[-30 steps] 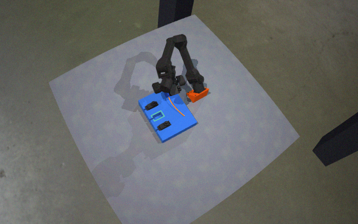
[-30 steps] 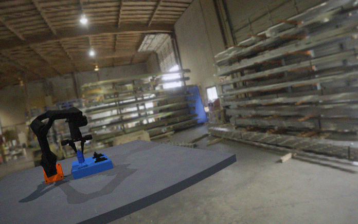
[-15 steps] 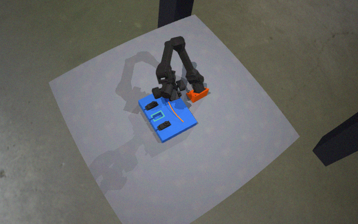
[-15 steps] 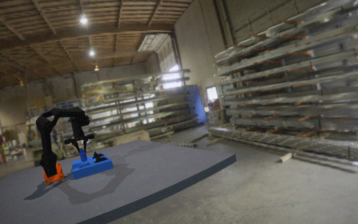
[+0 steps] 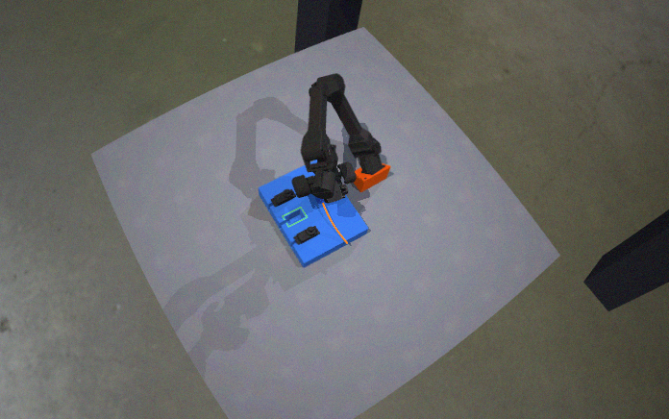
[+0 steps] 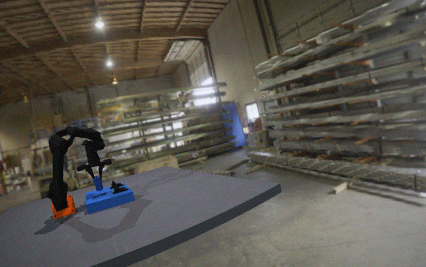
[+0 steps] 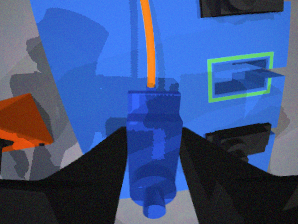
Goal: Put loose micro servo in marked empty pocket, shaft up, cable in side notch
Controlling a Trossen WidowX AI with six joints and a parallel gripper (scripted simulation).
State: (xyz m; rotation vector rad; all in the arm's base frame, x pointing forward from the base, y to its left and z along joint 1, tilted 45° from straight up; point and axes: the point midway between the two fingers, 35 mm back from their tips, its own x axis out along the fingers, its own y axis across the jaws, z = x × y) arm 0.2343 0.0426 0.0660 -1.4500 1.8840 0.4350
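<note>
Now: gripper tip 10 mm past the blue deck, 10 mm to the right of it and 100 mm above it.
</note>
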